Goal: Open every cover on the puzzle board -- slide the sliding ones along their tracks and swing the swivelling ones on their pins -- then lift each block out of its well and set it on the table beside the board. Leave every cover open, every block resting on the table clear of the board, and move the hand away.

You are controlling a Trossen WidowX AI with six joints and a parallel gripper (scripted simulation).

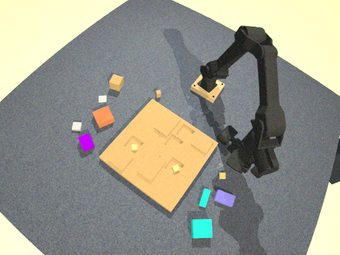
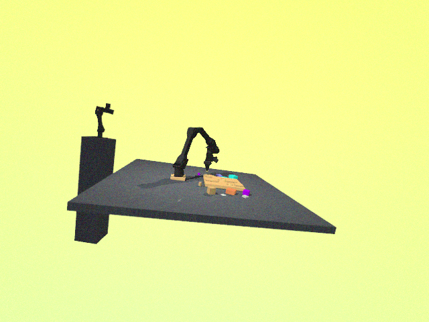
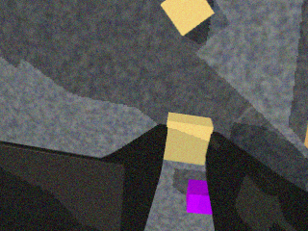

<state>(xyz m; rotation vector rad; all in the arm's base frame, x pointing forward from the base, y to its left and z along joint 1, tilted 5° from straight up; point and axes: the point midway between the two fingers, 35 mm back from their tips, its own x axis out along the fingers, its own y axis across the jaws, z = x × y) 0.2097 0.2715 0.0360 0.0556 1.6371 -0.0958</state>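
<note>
The magenta cube lies 7 cm behind my gripper tip, 2 cm to the right of it and 4 cm below it. Also, from my gripper tip: cyan cube 25 cm ahead, 6 cm to the left, 3 cm below; then lilac block 12 cm ahead, 6 cm to the left, 4 cm below; then cyan bar 16 cm ahead, 4 cm below.
</note>
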